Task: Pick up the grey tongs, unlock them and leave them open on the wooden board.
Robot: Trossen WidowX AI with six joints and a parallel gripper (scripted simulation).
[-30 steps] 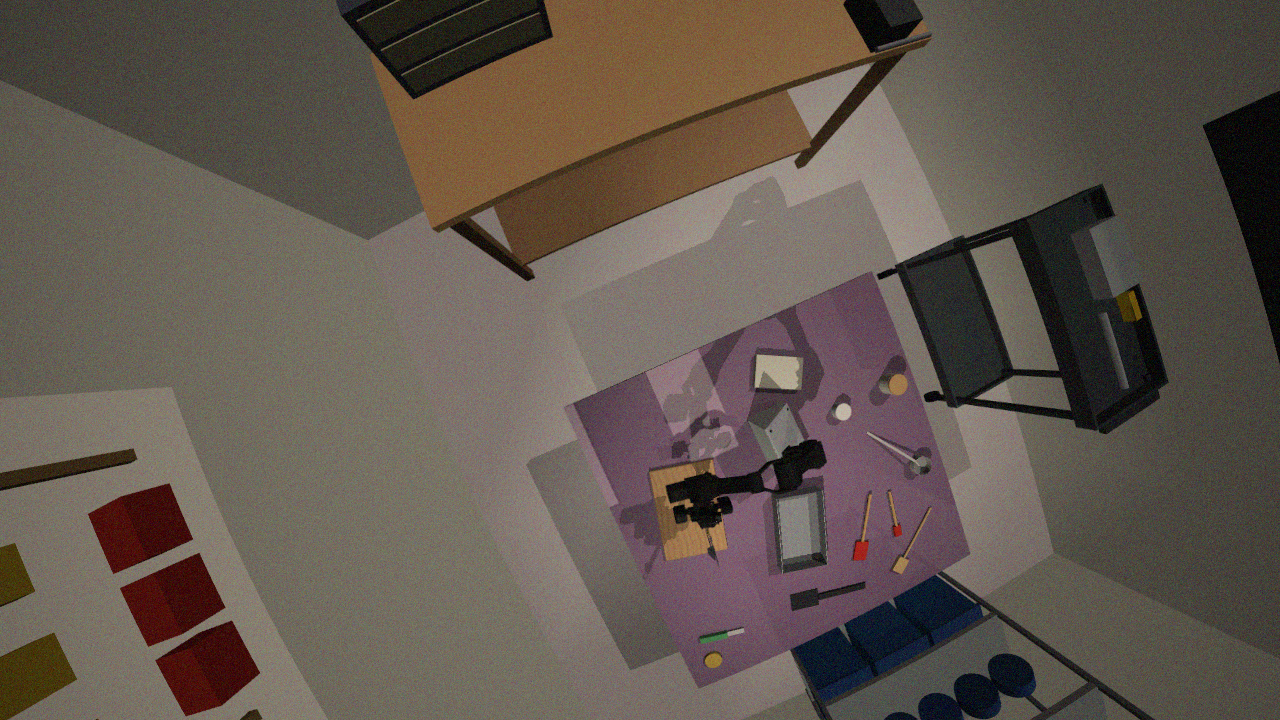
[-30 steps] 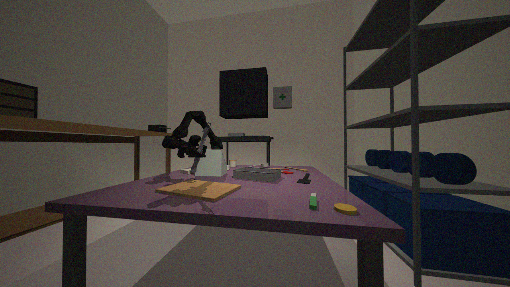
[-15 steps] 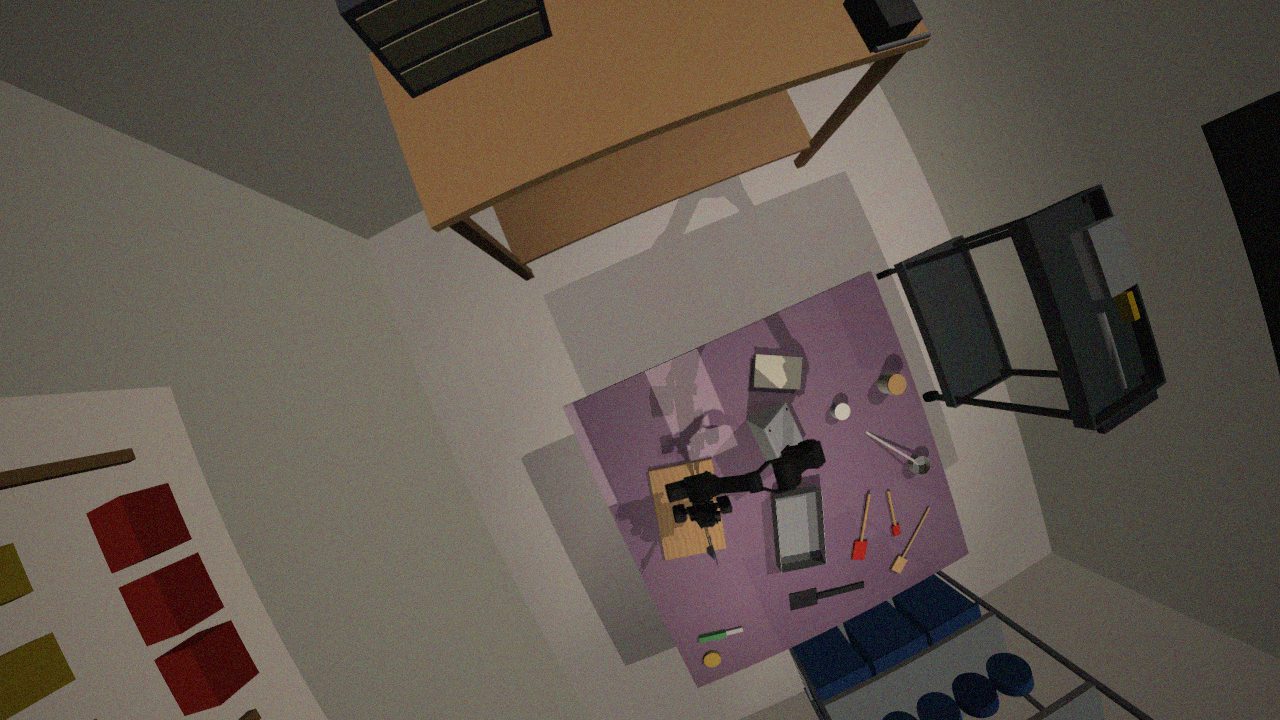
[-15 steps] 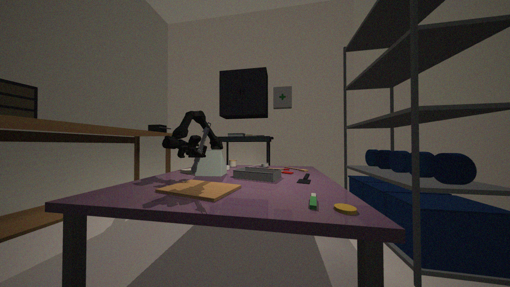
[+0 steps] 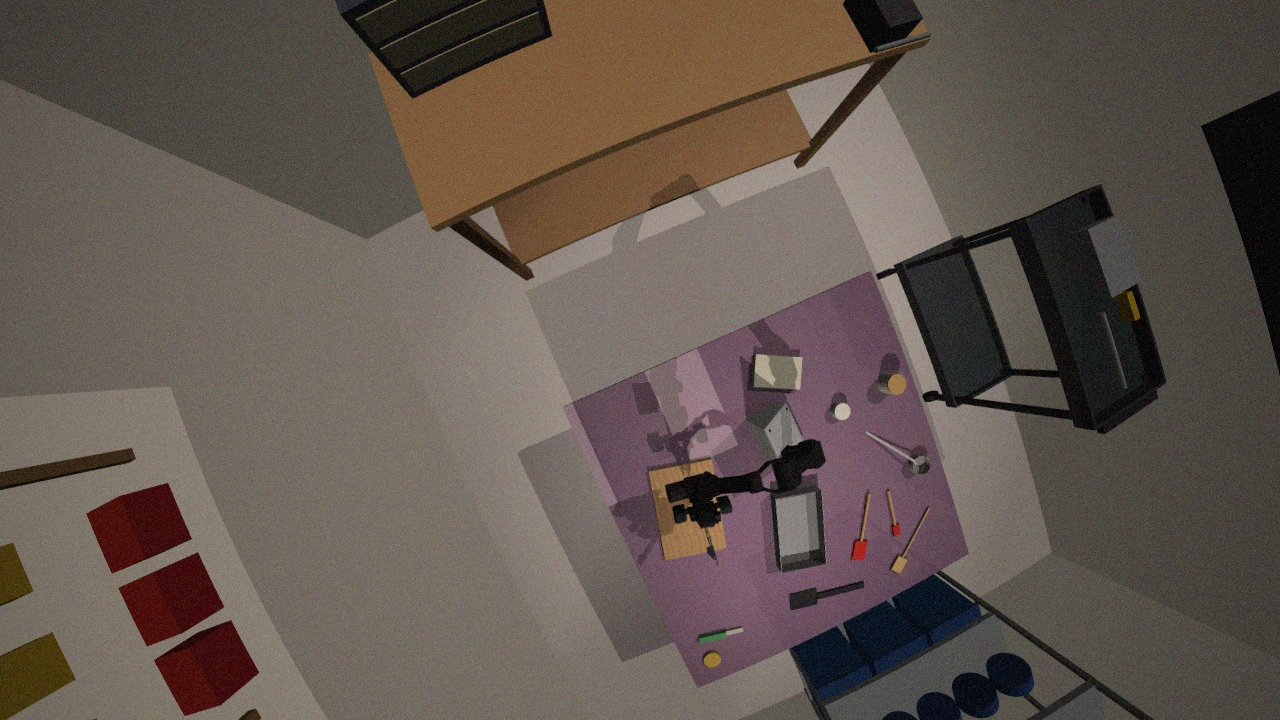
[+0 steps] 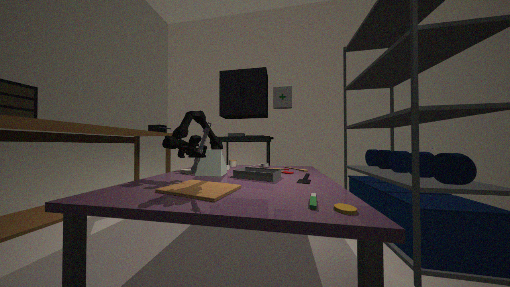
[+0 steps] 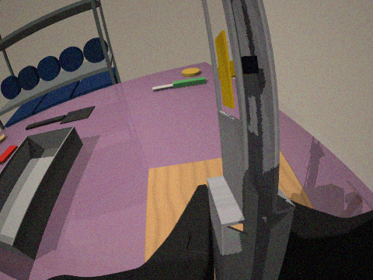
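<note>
My gripper tip is now 1 cm past the wooden board, 3 cm to the left of it and 16 cm above it. Round my gripper tip: black spatula: 57 cm ahead, 33 cm to the left, 17 cm below; then yellow lock piece: 2 cm behind, 7 cm above; then yellow disc: 64 cm ahead, 18 cm to the right, 16 cm below.
</note>
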